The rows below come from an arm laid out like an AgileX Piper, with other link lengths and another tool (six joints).
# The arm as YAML. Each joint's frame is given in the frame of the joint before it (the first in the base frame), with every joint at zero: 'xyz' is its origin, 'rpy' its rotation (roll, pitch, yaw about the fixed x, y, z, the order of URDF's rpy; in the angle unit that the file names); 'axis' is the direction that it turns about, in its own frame. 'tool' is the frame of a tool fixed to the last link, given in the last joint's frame.
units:
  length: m
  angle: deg
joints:
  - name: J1
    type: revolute
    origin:
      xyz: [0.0, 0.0, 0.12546]
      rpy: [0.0, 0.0, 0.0]
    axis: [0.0, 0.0, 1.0]
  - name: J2
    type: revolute
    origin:
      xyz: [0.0, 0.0, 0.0]
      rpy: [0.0, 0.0, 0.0]
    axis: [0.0, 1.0, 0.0]
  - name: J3
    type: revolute
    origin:
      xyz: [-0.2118, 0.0, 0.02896]
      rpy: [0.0, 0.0, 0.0]
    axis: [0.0, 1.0, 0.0]
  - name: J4
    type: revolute
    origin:
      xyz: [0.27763, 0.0, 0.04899]
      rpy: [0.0, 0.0, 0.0]
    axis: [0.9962, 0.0, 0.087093]
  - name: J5
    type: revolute
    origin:
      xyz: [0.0, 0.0, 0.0]
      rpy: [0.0, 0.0, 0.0]
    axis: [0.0, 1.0, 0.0]
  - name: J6
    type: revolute
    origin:
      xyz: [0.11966, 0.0, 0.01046]
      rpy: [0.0, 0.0, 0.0]
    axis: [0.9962, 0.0, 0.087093]
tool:
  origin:
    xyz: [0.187, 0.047, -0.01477]
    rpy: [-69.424, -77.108, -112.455]
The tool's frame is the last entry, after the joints.
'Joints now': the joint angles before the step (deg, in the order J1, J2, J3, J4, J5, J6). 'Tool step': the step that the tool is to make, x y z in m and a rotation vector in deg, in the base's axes. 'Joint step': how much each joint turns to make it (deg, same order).
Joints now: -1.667, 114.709, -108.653, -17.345, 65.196, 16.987
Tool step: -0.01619, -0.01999, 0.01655, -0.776, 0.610, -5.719
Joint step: -0.884, -2.328, -0.233, -2.307, 4.513, 3.882
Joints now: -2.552, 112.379, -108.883, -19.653, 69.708, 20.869
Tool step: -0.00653, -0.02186, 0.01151, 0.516, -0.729, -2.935
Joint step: -2.952, -1.596, 0.002, 0.672, 0.854, -0.312
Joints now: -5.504, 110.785, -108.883, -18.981, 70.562, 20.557
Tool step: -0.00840, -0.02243, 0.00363, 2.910, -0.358, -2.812
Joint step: -4.978, -0.821, -0.001, 3.812, 0.251, -2.279
